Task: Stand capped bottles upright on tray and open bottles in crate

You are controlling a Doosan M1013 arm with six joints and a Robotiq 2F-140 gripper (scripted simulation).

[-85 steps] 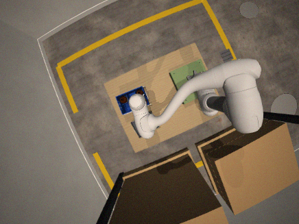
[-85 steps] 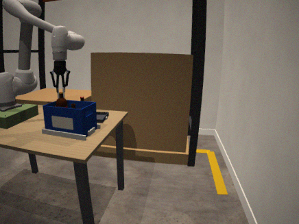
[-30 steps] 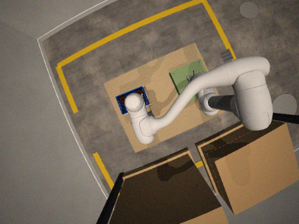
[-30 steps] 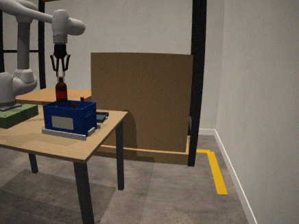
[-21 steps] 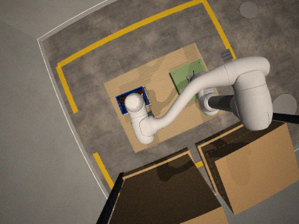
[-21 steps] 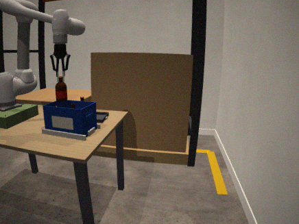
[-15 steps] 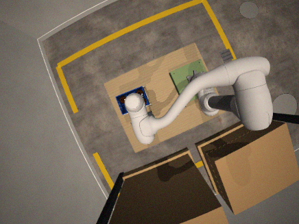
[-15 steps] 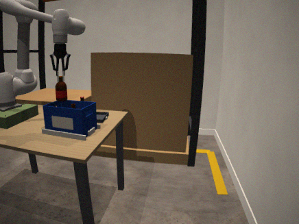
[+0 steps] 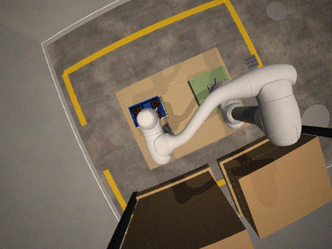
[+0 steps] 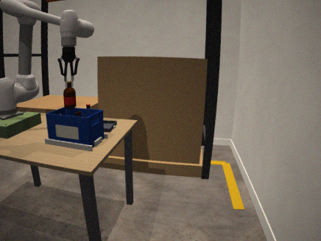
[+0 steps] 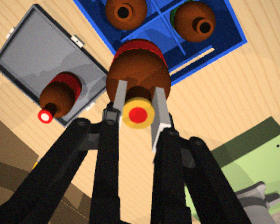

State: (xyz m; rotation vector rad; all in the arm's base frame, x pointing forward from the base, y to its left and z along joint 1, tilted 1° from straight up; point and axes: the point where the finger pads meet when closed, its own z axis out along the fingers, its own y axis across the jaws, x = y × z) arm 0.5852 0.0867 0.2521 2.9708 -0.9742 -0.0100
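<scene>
The brown capped bottle lies 80 mm below my hand. The rest, counted from my hand: grey tray (30 mm ahead, 220 mm to the left, 320 mm below); then blue crate (80 mm ahead, 50 mm to the right, 250 mm below); then uncapped bottle (180 mm ahead, 80 mm to the right, 250 mm below).
</scene>
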